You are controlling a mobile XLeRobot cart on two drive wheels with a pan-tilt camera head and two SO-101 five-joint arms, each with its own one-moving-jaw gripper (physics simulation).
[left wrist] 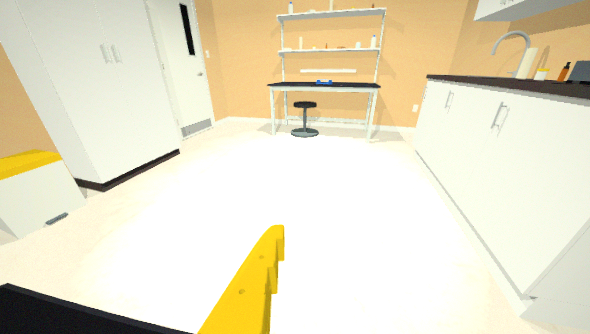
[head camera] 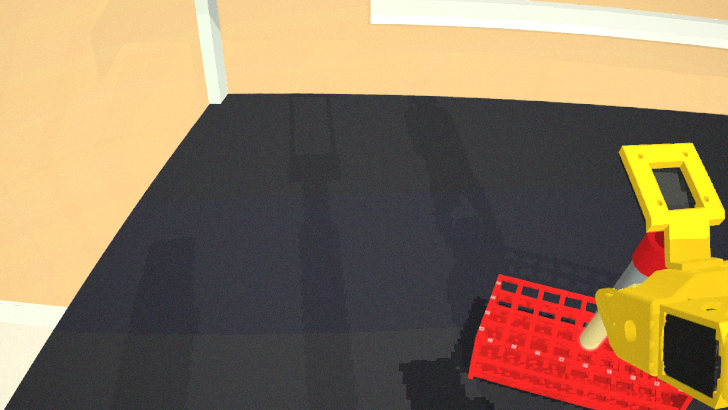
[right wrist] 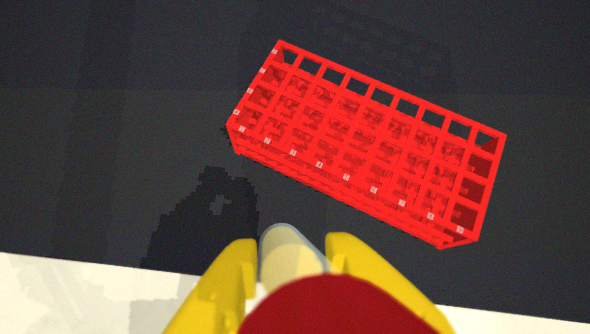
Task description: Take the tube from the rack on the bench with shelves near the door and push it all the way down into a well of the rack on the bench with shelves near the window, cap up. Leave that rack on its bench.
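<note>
My right gripper is shut on the tube, a clear tube with pale yellow contents and a red cap. The cap is toward the wrist camera and the rounded end points away. In the right wrist view the tube's end is below the red rack in the picture. In the head view it is drawn over the red rack; its height above the rack is unclear. The rack stands on the black bench. My left gripper shows one notched jaw, fully open.
In the left wrist view, a far bench with shelves bears a small blue rack. A stool, a cabinet, a door and a sink counter surround the floor. A shelf post rises behind the black bench top.
</note>
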